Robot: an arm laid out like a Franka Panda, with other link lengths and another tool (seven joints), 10 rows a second.
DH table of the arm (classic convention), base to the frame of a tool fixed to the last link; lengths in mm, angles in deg. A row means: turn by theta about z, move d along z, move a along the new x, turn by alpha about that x. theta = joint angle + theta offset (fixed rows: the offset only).
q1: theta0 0; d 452.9; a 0; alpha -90
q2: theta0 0; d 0; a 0; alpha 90
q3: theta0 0; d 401.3; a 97.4; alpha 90
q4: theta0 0; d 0; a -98.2; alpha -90
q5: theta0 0; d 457; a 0; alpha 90
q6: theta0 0; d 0; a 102.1; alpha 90
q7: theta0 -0.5; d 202.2; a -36; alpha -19.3
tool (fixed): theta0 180; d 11.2; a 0; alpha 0
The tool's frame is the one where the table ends.
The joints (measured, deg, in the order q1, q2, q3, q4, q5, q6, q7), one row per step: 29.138, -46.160, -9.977, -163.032, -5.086, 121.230, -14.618; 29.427, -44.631, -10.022, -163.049, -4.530, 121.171, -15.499; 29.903, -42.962, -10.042, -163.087, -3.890, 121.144, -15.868; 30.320, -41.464, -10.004, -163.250, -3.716, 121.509, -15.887; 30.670, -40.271, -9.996, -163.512, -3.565, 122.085, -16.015; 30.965, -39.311, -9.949, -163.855, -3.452, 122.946, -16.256
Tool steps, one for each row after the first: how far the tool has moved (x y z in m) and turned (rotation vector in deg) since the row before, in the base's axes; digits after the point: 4 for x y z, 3 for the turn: -0.0006, 0.0023, -0.0086, -0.337, 1.573, 0.881; -0.0016, 0.0037, -0.0095, -0.341, 1.740, 0.521; -0.0009, 0.0030, -0.0091, -0.551, 1.167, 0.371; -0.0007, 0.0024, -0.0081, -0.351, 0.795, 0.397; -0.0003, 0.0024, -0.0072, -0.191, 0.377, 0.494
